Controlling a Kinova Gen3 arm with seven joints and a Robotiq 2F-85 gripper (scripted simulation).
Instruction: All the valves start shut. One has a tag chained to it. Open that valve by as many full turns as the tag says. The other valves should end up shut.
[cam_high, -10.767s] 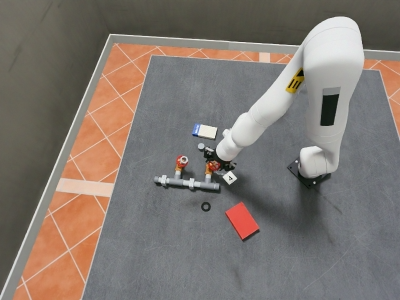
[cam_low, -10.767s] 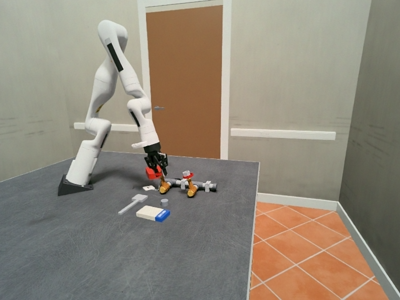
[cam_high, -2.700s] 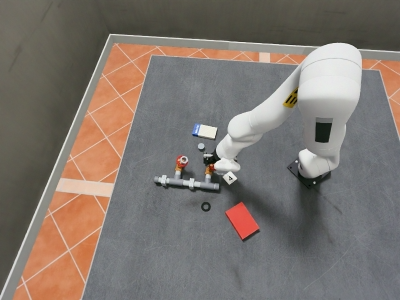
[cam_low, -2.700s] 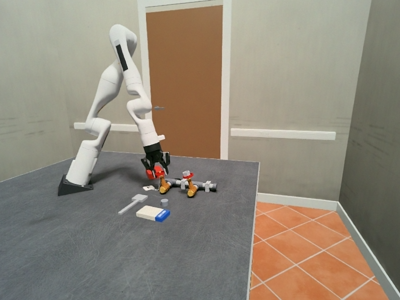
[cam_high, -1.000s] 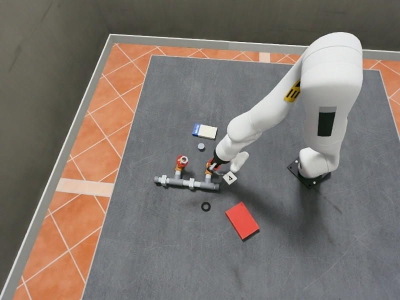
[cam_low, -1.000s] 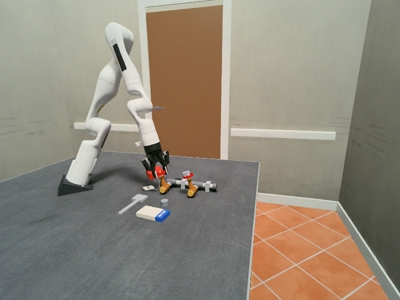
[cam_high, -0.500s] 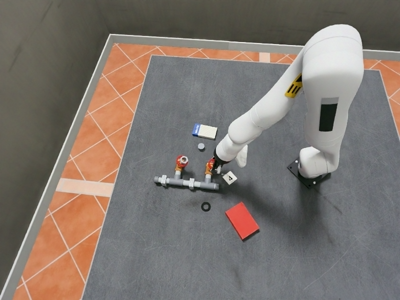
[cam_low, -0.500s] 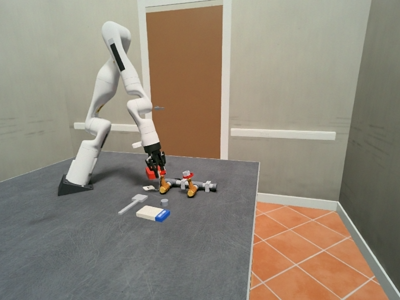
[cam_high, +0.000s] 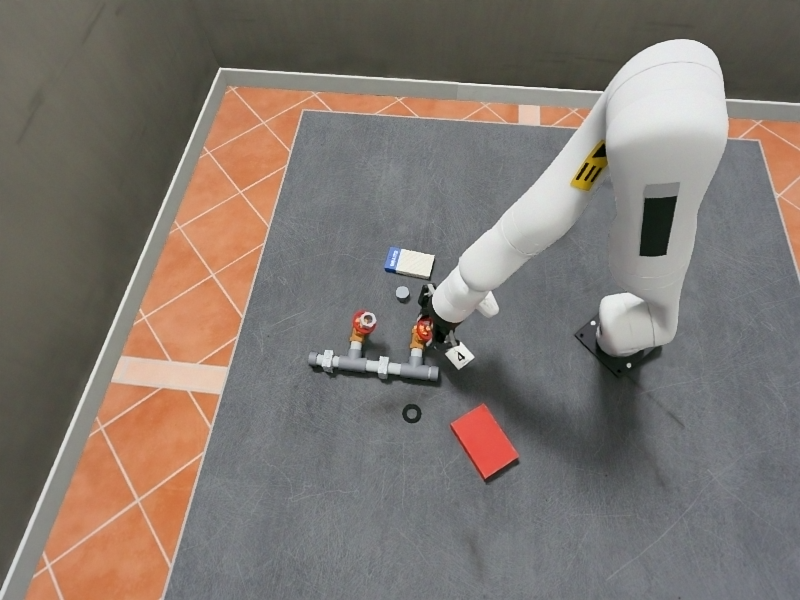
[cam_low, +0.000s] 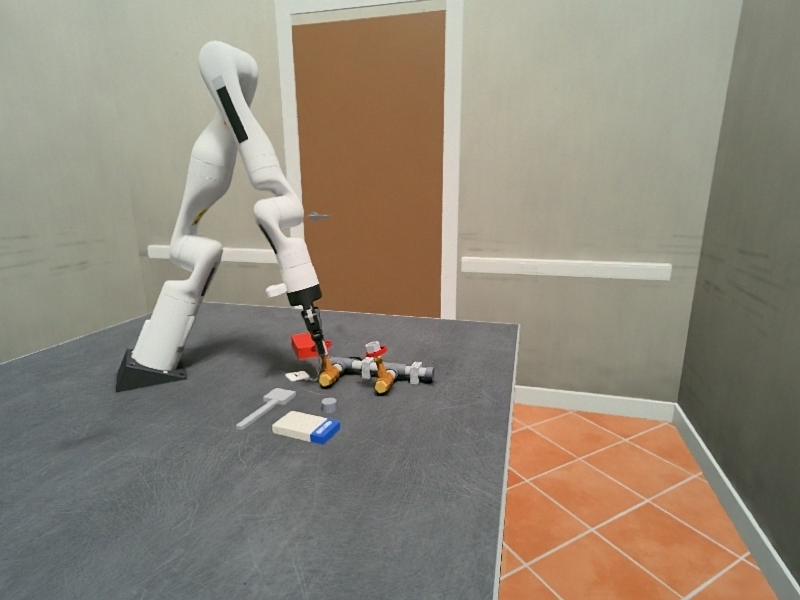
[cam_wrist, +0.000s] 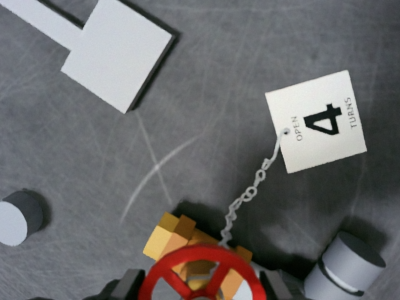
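The white tag lies 9 cm below my hand, 7 cm behind it and 2 cm to the left of it. From my hand the other things lie so: grey paddle 13 cm to the right, 9 cm below, 6 cm behind; blue box 21 cm to the right, 8 cm below, 5 cm ahead; red block 20 cm to the left, 12 cm behind, 8 cm below.
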